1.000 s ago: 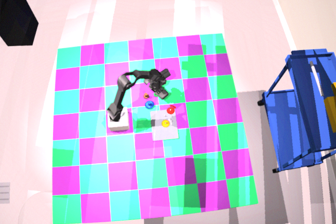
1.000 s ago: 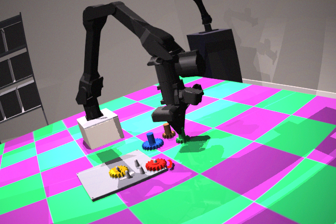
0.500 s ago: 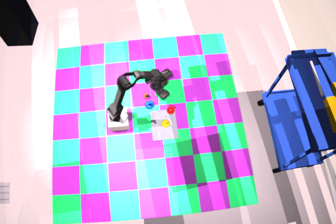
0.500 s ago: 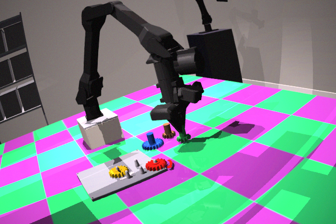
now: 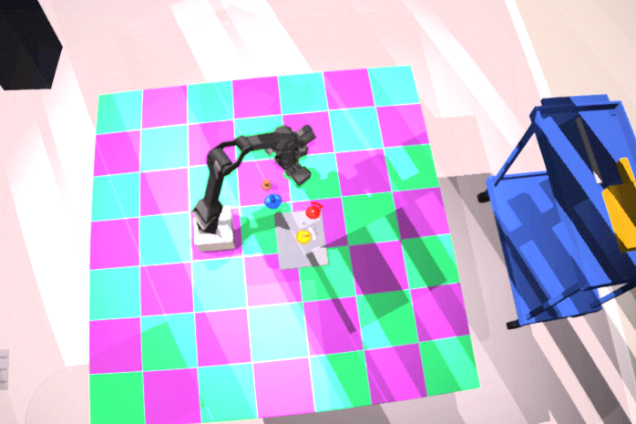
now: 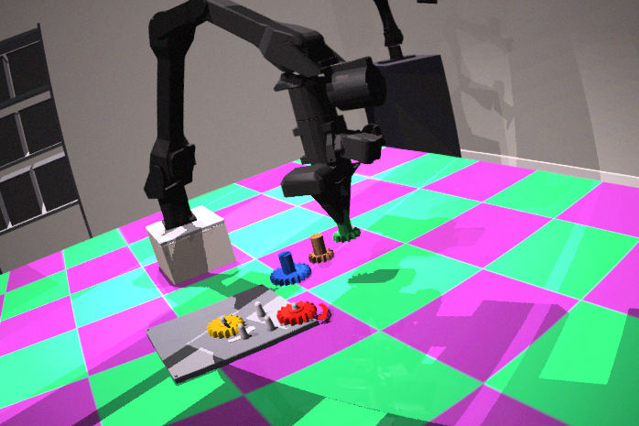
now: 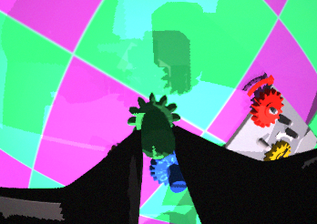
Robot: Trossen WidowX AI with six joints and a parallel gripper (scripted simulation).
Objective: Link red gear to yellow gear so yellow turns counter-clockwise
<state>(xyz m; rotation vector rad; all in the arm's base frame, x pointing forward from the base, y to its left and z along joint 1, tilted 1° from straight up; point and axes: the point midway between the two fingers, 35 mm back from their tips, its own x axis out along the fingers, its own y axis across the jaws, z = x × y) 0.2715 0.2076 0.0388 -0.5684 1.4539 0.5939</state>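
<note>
The red gear is 9 cm ahead of my gripper tip, 13 cm to the right of it and 6 cm below it. Round my gripper tip: orange gear 8 cm behind, 2 cm to the right, 6 cm below; blue gear 6 cm behind, 8 cm to the right, 6 cm below; green gear 1 cm below.
</note>
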